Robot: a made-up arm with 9 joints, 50 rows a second.
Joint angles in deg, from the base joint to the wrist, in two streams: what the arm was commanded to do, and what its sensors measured. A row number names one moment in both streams.
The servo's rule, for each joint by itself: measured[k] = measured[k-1] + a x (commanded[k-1-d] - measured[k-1]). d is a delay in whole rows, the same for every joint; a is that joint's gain. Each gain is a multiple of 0.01, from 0.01 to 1. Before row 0 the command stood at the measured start. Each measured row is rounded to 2 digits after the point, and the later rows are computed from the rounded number. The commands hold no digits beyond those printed.
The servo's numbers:
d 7
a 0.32 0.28 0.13 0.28 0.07 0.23 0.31 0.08 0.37
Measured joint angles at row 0:
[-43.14 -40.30 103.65 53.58 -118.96 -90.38 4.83 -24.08 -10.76]
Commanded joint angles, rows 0 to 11:
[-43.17 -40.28 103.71 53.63 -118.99 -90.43 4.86 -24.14 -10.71]
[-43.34 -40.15 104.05 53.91 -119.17 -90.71 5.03 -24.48 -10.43]
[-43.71 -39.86 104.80 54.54 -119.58 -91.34 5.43 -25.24 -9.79]
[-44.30 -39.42 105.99 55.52 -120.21 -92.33 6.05 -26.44 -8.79]
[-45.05 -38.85 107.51 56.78 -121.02 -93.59 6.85 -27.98 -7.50]
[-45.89 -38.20 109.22 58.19 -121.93 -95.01 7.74 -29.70 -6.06]
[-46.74 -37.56 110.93 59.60 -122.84 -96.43 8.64 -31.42 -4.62]
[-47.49 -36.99 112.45 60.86 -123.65 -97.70 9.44 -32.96 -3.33]
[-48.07 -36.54 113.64 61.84 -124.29 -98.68 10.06 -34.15 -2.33]
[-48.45 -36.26 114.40 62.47 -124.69 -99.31 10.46 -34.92 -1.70]
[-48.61 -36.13 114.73 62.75 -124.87 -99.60 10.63 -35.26 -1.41]
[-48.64 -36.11 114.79 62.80 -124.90 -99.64 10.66 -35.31 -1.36]
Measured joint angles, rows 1 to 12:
[-43.14 -40.30 103.65 53.58 -118.96 -90.38 4.83 -24.08 -10.76]
[-43.14 -40.30 103.65 53.58 -118.96 -90.38 4.83 -24.08 -10.76]
[-43.14 -40.30 103.65 53.58 -118.96 -90.38 4.83 -24.08 -10.76]
[-43.14 -40.30 103.65 53.58 -118.96 -90.38 4.83 -24.08 -10.76]
[-43.14 -40.30 103.65 53.58 -118.96 -90.38 4.83 -24.08 -10.76]
[-43.14 -40.30 103.65 53.58 -118.96 -90.38 4.83 -24.08 -10.76]
[-43.14 -40.30 103.65 53.58 -118.96 -90.38 4.83 -24.08 -10.76]
[-43.15 -40.29 103.66 53.59 -118.96 -90.39 4.84 -24.08 -10.74]
[-43.21 -40.25 103.71 53.68 -118.97 -90.46 4.90 -24.11 -10.63]
[-43.37 -40.14 103.85 53.92 -119.01 -90.66 5.06 -24.20 -10.32]
[-43.67 -39.94 104.13 54.37 -119.09 -91.04 5.37 -24.38 -9.75]
[-44.11 -39.63 104.57 55.04 -119.23 -91.63 5.83 -24.67 -8.92]

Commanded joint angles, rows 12 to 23:
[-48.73 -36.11 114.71 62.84 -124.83 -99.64 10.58 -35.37 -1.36]
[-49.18 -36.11 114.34 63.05 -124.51 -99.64 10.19 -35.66 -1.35]
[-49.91 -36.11 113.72 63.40 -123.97 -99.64 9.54 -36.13 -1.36]
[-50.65 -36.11 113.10 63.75 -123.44 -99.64 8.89 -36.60 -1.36]
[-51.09 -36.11 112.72 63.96 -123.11 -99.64 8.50 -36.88 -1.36]
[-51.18 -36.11 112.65 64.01 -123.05 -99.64 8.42 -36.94 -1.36]
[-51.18 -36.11 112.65 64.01 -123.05 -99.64 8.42 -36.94 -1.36]
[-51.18 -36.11 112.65 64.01 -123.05 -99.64 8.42 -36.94 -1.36]
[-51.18 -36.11 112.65 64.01 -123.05 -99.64 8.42 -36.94 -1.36]
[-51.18 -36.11 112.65 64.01 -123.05 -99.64 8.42 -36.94 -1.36]
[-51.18 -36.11 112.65 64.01 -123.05 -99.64 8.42 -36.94 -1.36]
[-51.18 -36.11 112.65 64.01 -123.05 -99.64 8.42 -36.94 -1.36]
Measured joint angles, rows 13 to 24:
[-44.68 -39.23 105.17 55.92 -119.42 -92.41 6.42 -25.07 -7.86]
[-45.34 -38.76 105.92 56.95 -119.66 -93.33 7.11 -25.58 -6.66]
[-46.03 -38.26 106.77 58.04 -119.94 -94.34 7.83 -26.17 -5.43]
[-46.68 -37.78 107.66 59.10 -120.24 -95.34 8.52 -26.81 -4.28]
[-47.25 -37.35 108.54 60.04 -120.55 -96.25 9.12 -27.46 -3.33]
[-47.69 -37.01 109.34 60.80 -120.85 -97.02 9.59 -28.08 -2.62]
[-47.99 -36.76 110.05 61.36 -121.13 -97.62 9.92 -28.66 -2.15]
[-48.23 -36.58 110.66 61.77 -121.39 -98.08 10.12 -29.20 -1.86]
[-48.53 -36.45 111.14 62.13 -121.61 -98.44 10.14 -29.72 -1.67]
[-48.97 -36.35 111.48 62.49 -121.78 -98.72 9.95 -30.23 -1.56]
[-49.51 -36.28 111.69 62.84 -121.90 -98.93 9.62 -30.74 -1.49]
[-50.02 -36.23 111.82 63.15 -121.98 -99.09 9.27 -31.23 -1.44]

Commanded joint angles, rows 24 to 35:
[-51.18 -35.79 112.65 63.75 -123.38 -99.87 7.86 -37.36 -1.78]
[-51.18 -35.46 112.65 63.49 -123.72 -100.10 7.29 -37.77 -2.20]
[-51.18 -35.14 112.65 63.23 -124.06 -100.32 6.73 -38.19 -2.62]
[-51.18 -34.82 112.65 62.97 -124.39 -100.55 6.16 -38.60 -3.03]
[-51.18 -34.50 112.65 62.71 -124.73 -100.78 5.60 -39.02 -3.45]
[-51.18 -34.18 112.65 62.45 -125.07 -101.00 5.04 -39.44 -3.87]
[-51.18 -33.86 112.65 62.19 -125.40 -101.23 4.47 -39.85 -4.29]
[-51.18 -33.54 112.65 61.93 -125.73 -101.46 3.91 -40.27 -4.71]
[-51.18 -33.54 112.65 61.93 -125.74 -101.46 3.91 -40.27 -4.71]
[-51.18 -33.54 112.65 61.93 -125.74 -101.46 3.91 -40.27 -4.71]
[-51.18 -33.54 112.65 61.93 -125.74 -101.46 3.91 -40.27 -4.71]
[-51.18 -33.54 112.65 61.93 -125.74 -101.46 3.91 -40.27 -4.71]
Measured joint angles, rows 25 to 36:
[-50.39 -36.20 111.93 63.39 -122.05 -99.22 9.01 -31.69 -1.41]
[-50.64 -36.17 112.02 63.56 -122.12 -99.32 8.83 -32.11 -1.39]
[-50.81 -36.15 112.10 63.69 -122.19 -99.39 8.70 -32.50 -1.38]
[-50.93 -36.14 112.17 63.78 -122.25 -99.45 8.61 -32.86 -1.37]
[-51.01 -36.13 112.23 63.84 -122.31 -99.49 8.55 -33.19 -1.37]
[-51.06 -36.12 112.28 63.89 -122.36 -99.52 8.51 -33.49 -1.37]
[-51.10 -36.12 112.33 63.92 -122.41 -99.55 8.48 -33.77 -1.37]
[-51.13 -36.03 112.37 63.87 -122.48 -99.62 8.29 -34.06 -1.52]
[-51.15 -35.87 112.41 63.76 -122.57 -99.73 7.98 -34.36 -1.77]
[-51.16 -35.67 112.44 63.61 -122.67 -99.87 7.59 -34.67 -2.08]
[-51.17 -35.43 112.47 63.43 -122.79 -100.03 7.15 -34.98 -2.43]
[-51.17 -35.17 112.49 63.23 -122.93 -100.20 6.67 -35.30 -2.81]

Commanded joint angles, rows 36 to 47:
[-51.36 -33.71 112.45 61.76 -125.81 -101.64 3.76 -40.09 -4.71]
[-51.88 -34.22 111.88 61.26 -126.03 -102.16 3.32 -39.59 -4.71]
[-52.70 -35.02 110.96 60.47 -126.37 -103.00 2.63 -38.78 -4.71]
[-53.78 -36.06 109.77 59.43 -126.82 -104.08 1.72 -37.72 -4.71]
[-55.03 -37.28 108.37 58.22 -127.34 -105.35 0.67 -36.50 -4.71]
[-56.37 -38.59 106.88 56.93 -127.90 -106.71 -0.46 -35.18 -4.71]
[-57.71 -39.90 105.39 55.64 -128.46 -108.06 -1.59 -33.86 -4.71]
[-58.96 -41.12 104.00 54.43 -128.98 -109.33 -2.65 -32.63 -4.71]
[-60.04 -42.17 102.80 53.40 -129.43 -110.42 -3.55 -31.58 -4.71]
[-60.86 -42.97 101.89 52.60 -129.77 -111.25 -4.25 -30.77 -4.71]
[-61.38 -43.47 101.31 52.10 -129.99 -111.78 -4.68 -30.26 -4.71]
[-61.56 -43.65 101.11 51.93 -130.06 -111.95 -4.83 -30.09 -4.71]
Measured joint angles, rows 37 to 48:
[-51.17 -34.89 112.51 63.01 -123.08 -100.38 6.16 -35.63 -3.20]
[-51.17 -34.60 112.53 62.78 -123.24 -100.58 5.64 -35.97 -3.60]
[-51.17 -34.30 112.55 62.54 -123.41 -100.78 5.10 -36.31 -4.01]
[-51.17 -34.09 112.56 62.37 -123.57 -100.94 4.73 -36.63 -4.27]
[-51.17 -33.94 112.57 62.25 -123.72 -101.06 4.48 -36.92 -4.43]
[-51.17 -33.83 112.58 62.16 -123.86 -101.15 4.30 -37.19 -4.53]
[-51.17 -33.75 112.59 62.10 -123.99 -101.22 4.18 -37.44 -4.60]
[-51.23 -33.74 112.57 62.00 -124.12 -101.32 4.05 -37.65 -4.64]
[-51.44 -33.87 112.48 61.79 -124.25 -101.51 3.82 -37.81 -4.67]
[-51.84 -34.19 112.28 61.42 -124.40 -101.85 3.45 -37.89 -4.68]
[-52.46 -34.71 111.95 60.86 -124.57 -102.36 2.91 -37.88 -4.69]
[-53.28 -35.43 111.48 60.12 -124.76 -103.05 2.22 -37.77 -4.70]

